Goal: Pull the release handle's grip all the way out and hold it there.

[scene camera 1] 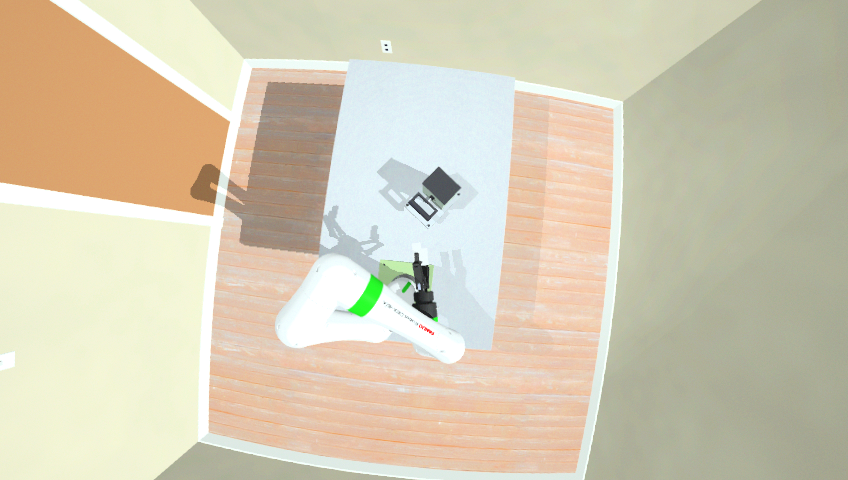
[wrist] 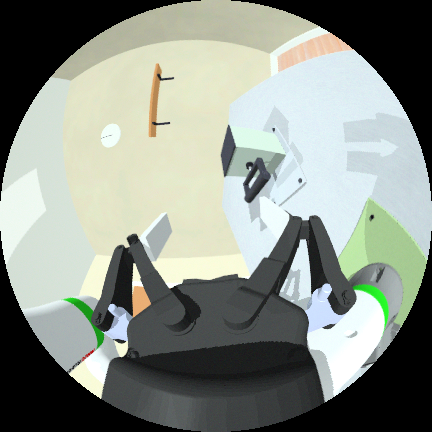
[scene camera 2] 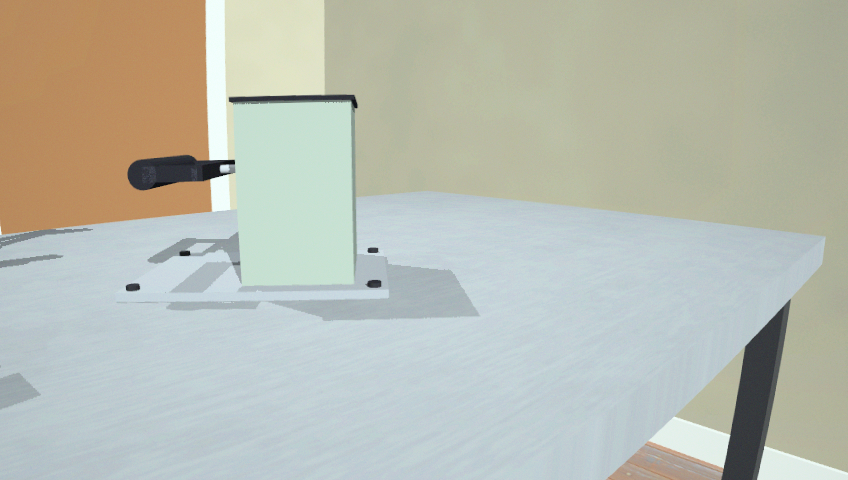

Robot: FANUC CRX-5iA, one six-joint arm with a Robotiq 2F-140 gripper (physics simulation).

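The release handle's dark rectangular grip (scene camera 1: 417,211) (scene camera 2: 163,171) (wrist: 258,187) stands out sideways from a pale green housing with a dark lid (scene camera 1: 441,184) (scene camera 2: 295,190) (wrist: 252,142). A short stretch of light rod (scene camera 2: 226,168) shows between grip and housing in the scene camera 2 view. The housing stands on a white bolted base plate (scene camera 2: 196,292) (wrist: 291,186). My gripper (scene camera 1: 417,252) (wrist: 213,214) is open and empty, apart from the grip, on the robot base's side of it. In the wrist view the grip is beyond the right finger's pad. My gripper does not show in the scene camera 2 view.
The white arm (scene camera 1: 333,297) is folded over its green mounting plate (scene camera 1: 391,269) (wrist: 366,225) at one end of the grey table (scene camera 1: 416,118) (scene camera 2: 535,297) (wrist: 320,95). An orange wall shelf (wrist: 154,105) and a white clock (wrist: 110,135) show on the wall.
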